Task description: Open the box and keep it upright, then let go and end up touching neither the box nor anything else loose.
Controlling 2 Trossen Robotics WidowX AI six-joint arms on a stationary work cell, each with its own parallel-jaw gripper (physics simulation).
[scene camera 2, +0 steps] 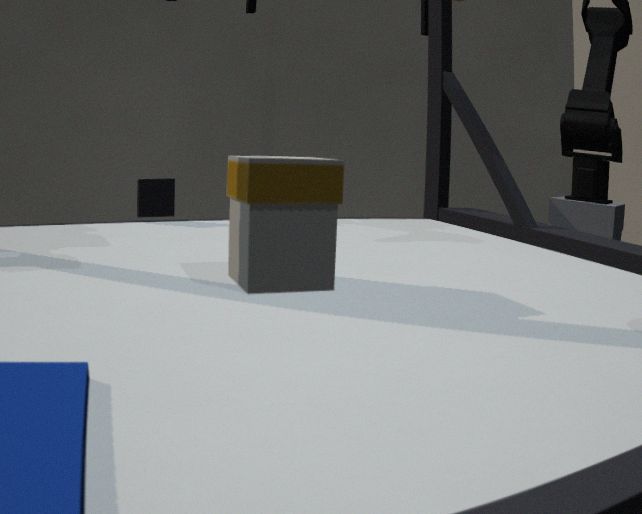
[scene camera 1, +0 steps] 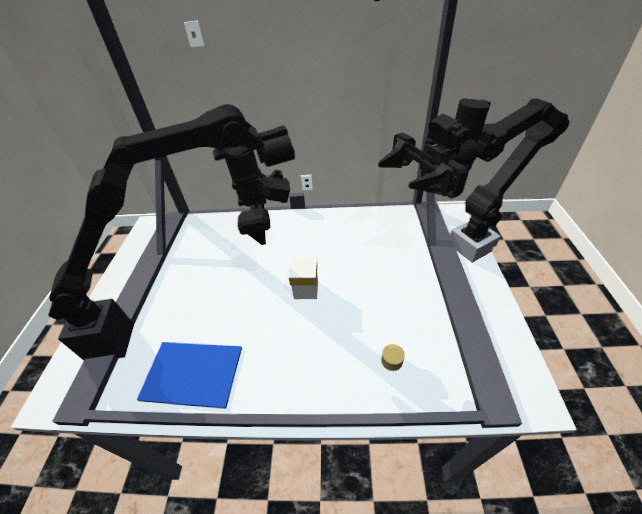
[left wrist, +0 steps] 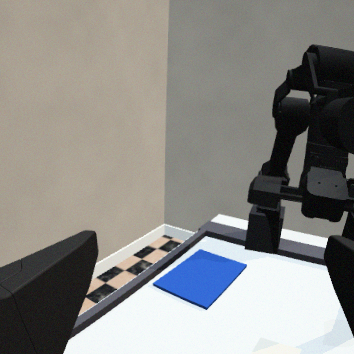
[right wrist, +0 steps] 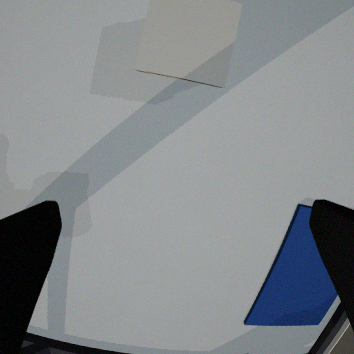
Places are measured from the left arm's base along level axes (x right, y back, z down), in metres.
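Pixels of known places: left gripper, between the fingertips: point(scene camera 1: 393, 174) point(left wrist: 216, 247); right gripper, between the fingertips: point(scene camera 1: 263, 231) point(left wrist: 305, 256) point(right wrist: 188, 214); left arm's base, origin of its link: point(scene camera 2: 589, 201) point(scene camera 1: 475, 232); right arm's base, origin of its link: point(scene camera 1: 86, 317).
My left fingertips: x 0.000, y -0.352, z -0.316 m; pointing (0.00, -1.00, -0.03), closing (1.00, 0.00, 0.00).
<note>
Ahead of a thing's pixels: the offset from my left fingertips to its top centre. "spot": to the spot under its first point.
The box stands upright and closed in the middle of the table, its grey body @(dz +0.281, dx +0.122, dy -0.163 m) point(scene camera 1: 304, 292) point(scene camera 2: 292, 248) under a lid with yellow sides and a pale top @(spot: dz +0.280, dx +0.122, dy -0.162 m) point(scene camera 1: 303, 267) point(scene camera 2: 294, 183) point(right wrist: 190, 40). My right gripper point(scene camera 1: 262, 242) point(right wrist: 188, 214), on the arm at the picture's left in scene camera 1, is open and empty. It hangs above the table, apart from the box, which shows beyond the fingertips at the top of the right wrist view. My left gripper point(scene camera 1: 396, 175) point(left wrist: 216, 247) is open and empty, high above the table and far from the box.
A flat blue square point(scene camera 1: 192, 374) point(scene camera 2: 42, 439) point(left wrist: 200, 277) point(right wrist: 290, 280) lies near the table's front left corner in scene camera 1. A small tan cylinder @(dz +0.339, dx -0.172, dy -0.092 m) point(scene camera 1: 393, 356) stands at the front right. Dark rails point(scene camera 1: 284, 418) edge the table, with uprights point(scene camera 1: 440, 64) at the back.
</note>
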